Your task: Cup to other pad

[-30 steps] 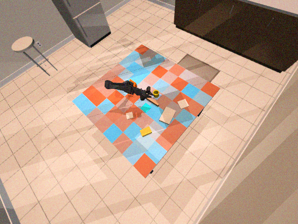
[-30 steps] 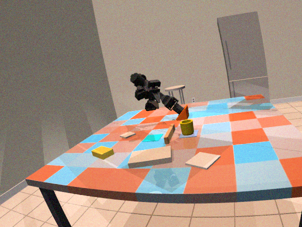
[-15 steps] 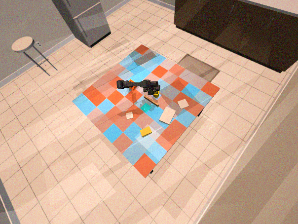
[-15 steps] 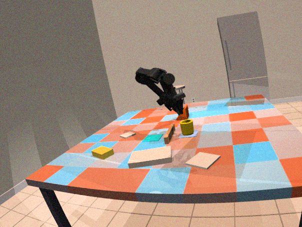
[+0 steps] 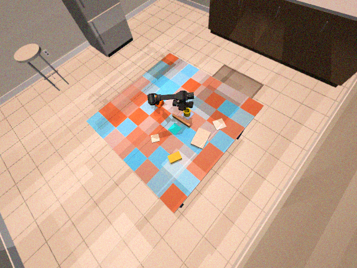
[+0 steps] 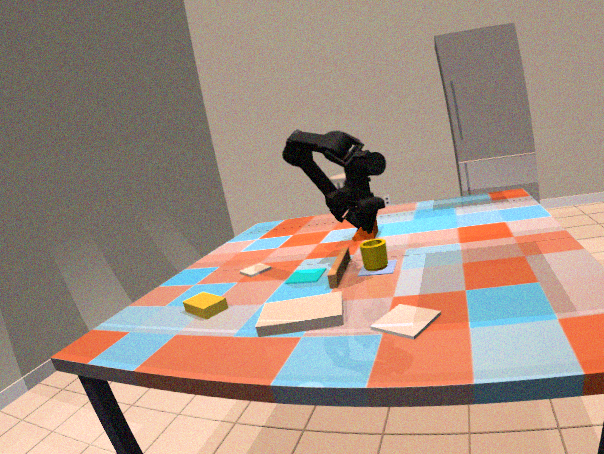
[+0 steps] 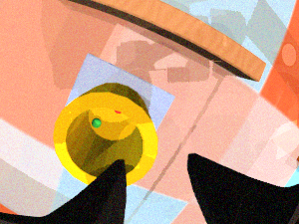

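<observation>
The yellow cup lies 60 mm below my gripper tip, 20 mm ahead of it and 10 mm to the left of it. The rest, counted from my gripper tip: green marble 80 mm below, 40 mm ahead, 20 mm to the left; red marble 80 mm below, 30 mm ahead; lavender pad 100 mm below, 30 mm ahead, 20 mm to the left.
</observation>
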